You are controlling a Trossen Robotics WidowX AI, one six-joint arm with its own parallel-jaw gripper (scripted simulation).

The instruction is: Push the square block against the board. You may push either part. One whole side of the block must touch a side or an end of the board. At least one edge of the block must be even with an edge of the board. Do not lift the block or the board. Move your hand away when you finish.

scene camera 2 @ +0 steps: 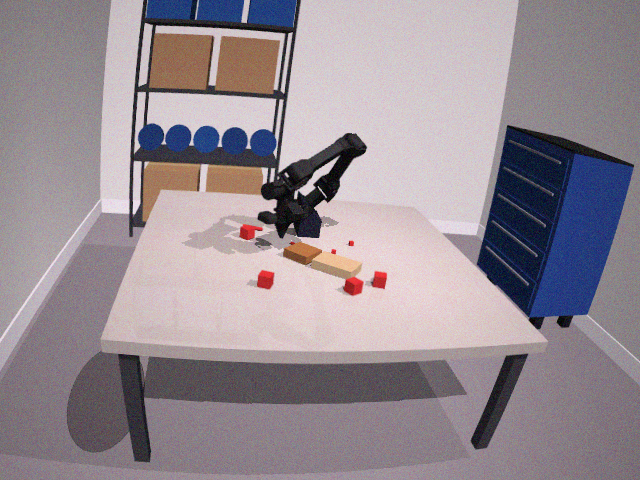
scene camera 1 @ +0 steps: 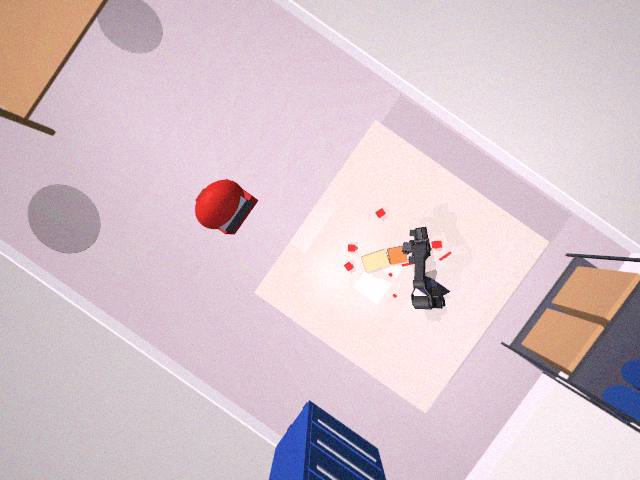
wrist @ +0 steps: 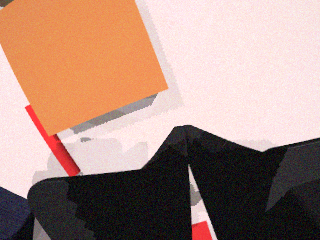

Labels:
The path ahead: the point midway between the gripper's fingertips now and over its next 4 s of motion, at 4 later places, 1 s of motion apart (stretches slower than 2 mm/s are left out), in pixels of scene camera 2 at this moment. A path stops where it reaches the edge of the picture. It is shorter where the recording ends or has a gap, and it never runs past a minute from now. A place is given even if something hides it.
My gripper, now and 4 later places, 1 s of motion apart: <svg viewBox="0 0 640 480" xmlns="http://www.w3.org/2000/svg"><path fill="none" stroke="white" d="M281 238L281 252L287 254L278 247L296 236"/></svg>

